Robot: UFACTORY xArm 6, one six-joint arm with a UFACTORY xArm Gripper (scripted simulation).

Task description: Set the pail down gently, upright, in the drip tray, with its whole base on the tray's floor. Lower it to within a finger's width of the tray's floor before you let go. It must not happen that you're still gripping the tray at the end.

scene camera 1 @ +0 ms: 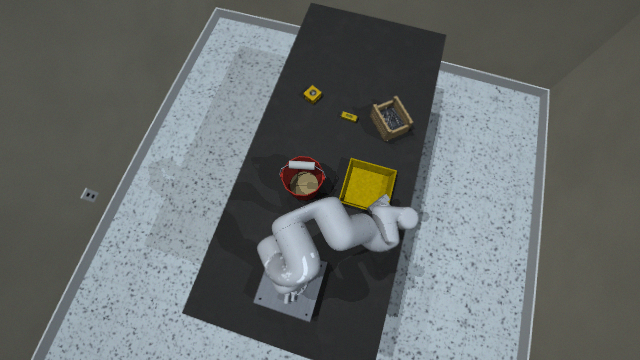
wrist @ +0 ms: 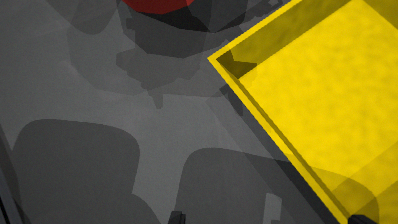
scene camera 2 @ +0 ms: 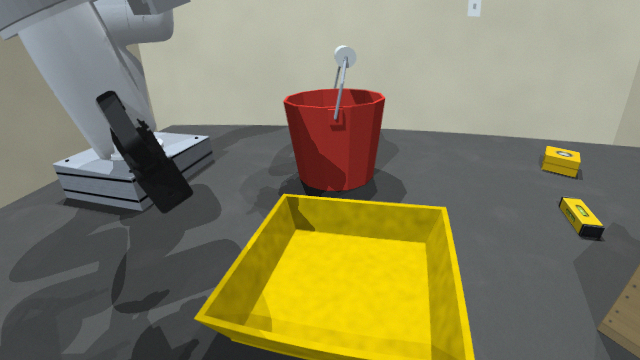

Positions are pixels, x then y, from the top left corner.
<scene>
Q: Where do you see a yellow drip tray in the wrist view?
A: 314,82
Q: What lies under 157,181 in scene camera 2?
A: My gripper.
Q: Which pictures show the yellow drip tray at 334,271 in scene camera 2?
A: Scene camera 1, the wrist view and scene camera 2: all of them.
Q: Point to a red pail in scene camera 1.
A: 302,184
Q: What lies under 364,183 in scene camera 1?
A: A yellow drip tray.
</scene>
